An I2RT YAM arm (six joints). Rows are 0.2 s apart.
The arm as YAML. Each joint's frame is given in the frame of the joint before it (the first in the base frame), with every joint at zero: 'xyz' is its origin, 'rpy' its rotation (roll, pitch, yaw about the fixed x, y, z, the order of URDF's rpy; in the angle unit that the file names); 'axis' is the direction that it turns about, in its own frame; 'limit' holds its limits. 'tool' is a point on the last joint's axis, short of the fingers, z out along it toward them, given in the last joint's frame.
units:
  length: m
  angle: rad
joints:
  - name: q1
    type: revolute
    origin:
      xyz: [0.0, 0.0, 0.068]
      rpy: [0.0, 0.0, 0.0]
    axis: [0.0, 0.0, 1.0]
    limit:
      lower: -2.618
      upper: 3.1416
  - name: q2
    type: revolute
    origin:
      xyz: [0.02, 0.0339, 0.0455]
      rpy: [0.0, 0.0, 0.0]
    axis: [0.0, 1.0, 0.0]
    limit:
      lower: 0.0
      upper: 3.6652
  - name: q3
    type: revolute
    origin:
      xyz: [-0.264, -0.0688, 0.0]
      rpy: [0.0, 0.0, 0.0]
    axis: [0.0, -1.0, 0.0]
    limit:
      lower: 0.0
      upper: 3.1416
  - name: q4
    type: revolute
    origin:
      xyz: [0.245, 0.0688, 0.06]
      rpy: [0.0, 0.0, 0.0]
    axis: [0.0, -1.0, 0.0]
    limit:
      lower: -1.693
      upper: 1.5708
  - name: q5
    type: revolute
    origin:
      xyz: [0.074, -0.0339, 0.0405]
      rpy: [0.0, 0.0, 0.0]
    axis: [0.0, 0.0, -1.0]
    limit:
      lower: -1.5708
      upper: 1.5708
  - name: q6
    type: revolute
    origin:
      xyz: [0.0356, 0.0, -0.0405]
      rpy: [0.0, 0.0, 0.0]
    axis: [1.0, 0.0, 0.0]
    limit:
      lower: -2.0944
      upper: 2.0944
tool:
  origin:
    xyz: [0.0, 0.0, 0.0]
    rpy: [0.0, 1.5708, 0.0]
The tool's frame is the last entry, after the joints.
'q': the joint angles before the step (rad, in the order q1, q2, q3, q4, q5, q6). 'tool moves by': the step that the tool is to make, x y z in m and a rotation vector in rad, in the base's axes. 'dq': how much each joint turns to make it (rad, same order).
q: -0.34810 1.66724 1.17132 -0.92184 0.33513 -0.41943
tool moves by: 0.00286 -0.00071 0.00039 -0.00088 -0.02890 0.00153
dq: 0.00000 -0.00002 0.00000 0.02746 -0.00916 -0.00001
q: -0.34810 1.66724 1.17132 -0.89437 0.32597 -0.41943
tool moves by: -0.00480 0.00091 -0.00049 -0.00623 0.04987 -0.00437
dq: 0.00000 0.00001 0.00001 -0.04501 0.02327 0.00076
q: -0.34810 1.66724 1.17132 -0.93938 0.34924 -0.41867
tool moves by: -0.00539 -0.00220 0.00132 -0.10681 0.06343 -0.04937
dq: 0.00078 0.00000 0.00000 -0.03892 0.12703 0.03893
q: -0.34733 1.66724 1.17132 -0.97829 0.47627 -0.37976
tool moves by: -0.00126 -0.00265 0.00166 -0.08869 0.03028 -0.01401
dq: -0.00002 0.00000 -0.00002 -0.00112 0.09461 0.00571
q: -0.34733 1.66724 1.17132 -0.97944 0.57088 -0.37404
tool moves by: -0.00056 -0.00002 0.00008 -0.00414 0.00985 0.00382
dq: -0.00001 0.00002 0.00001 -0.00493 0.00686 -0.00535
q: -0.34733 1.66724 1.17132 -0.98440 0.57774 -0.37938
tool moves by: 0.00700 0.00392 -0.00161 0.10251 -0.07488 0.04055
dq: 0.00726 0.00001 0.00002 0.04691 -0.12474 -0.02210
